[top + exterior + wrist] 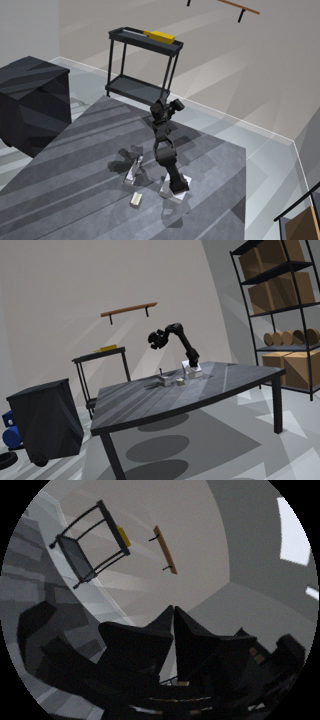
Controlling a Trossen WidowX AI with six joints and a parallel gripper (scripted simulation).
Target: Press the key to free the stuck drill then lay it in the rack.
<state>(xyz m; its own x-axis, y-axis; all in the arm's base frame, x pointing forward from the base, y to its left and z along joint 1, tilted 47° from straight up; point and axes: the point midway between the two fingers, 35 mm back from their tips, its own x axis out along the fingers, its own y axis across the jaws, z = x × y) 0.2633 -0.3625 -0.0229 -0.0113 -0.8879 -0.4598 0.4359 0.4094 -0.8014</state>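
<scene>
Right now my gripper tip is 30 cm above the blue key, 29 cm to the right of it and 5 cm short of it. Also, from my gripper tip: drill (35 cm below, 34 cm to the left, 4 cm ahead); then pale fixture block (35 cm below, 32 cm to the left, 4 cm ahead).
</scene>
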